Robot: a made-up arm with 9 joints. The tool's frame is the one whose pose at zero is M. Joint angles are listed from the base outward.
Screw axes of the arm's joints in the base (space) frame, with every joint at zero. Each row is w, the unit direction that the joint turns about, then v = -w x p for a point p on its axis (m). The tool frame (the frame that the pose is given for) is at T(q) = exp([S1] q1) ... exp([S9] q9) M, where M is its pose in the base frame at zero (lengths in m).
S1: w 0 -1 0 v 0.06 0 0
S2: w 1 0 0 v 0 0.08 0.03
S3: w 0 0 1 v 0.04 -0.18 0
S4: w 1 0 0 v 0 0.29 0.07
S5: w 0 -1 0 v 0.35 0 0.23
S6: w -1 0 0 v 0 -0.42 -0.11
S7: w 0 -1 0 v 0.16 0 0.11
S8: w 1 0 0 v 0 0.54 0
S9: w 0 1 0 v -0.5 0 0.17
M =
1 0 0 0.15
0 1 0 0.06
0 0 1 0.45
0 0 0 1
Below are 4 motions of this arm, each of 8 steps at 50 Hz.
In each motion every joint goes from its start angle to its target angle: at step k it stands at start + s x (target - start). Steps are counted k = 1, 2, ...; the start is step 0. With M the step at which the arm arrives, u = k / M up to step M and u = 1 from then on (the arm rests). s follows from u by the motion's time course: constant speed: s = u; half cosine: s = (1 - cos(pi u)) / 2; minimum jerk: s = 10 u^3 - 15 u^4 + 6 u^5.
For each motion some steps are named. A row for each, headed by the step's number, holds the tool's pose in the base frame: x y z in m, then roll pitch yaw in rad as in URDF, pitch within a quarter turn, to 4 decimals.
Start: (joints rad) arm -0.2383 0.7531 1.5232 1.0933 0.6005 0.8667 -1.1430 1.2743 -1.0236
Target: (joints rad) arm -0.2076 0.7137 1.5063 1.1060 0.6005 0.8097 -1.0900 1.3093 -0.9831
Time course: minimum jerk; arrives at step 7
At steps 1, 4, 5, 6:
1: 0.5811 0.1494 0.2639 1.7551 0.4814 0.4604
4: 0.5774 0.1365 0.2881 1.8058 0.4868 0.5037
5: 0.5762 0.1317 0.2968 1.8247 0.4884 0.5195
6: 0.5756 0.1291 0.3016 1.8350 0.4891 0.5280

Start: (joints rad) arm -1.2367 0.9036 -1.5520 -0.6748 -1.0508 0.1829 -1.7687 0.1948 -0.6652
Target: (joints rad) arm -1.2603 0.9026 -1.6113 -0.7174 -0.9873 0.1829 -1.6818 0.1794 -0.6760
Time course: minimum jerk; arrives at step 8
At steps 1, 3, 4, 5, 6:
1: 0.3863 0.6301 0.4573 -1.4972 -0.8177 1.7601
3: 0.3781 0.6259 0.4500 -1.5008 -0.8180 1.7939
4: 0.3710 0.6219 0.4440 -1.5043 -0.8190 1.8233
5: 0.3641 0.6173 0.4382 -1.5082 -0.8206 1.8527
6: 0.3589 0.6136 0.4339 -1.5114 -0.8223 1.8753

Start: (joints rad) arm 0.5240 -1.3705 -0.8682 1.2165 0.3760 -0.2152 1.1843 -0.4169 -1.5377
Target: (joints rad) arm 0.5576 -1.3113 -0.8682 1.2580 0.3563 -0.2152 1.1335 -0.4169 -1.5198
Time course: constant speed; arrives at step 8
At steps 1, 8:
1: -0.3044 0.3794 -0.2838 2.0529 1.0195 1.9965
8: -0.3203 0.3742 -0.2540 2.0701 0.9528 2.0875

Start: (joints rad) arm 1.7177 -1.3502 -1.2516 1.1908 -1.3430 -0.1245 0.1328 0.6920 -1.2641
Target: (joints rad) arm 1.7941 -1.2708 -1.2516 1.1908 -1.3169 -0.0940 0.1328 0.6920 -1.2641
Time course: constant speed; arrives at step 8
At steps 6, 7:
6: 0.0483 0.2700 0.4079 3.0786 0.1038 -2.1547
7: 0.0415 0.2721 0.4071 3.0887 0.1090 -2.1485

